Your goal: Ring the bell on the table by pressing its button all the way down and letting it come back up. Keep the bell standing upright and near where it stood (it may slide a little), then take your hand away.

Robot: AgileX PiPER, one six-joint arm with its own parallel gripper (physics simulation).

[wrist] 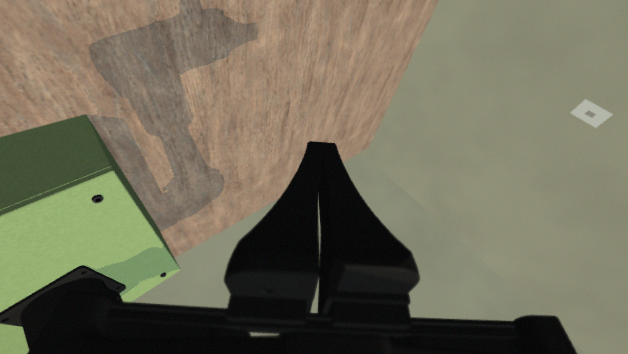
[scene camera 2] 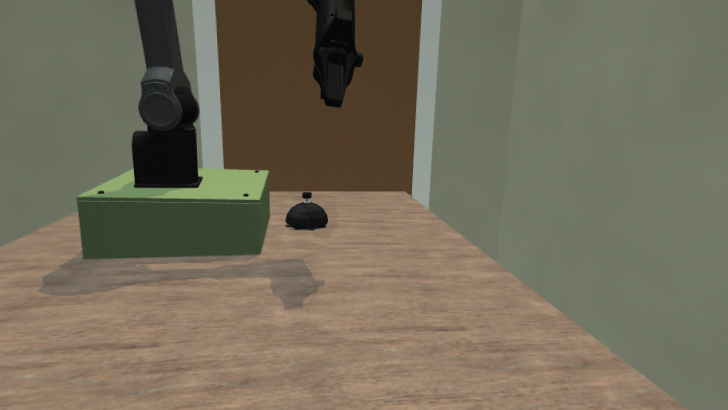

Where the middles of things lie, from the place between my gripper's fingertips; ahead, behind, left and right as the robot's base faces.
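There is the black domed bell (scene camera 2: 306, 215), and my hand is 200 mm above it and 270 mm to the right of it.
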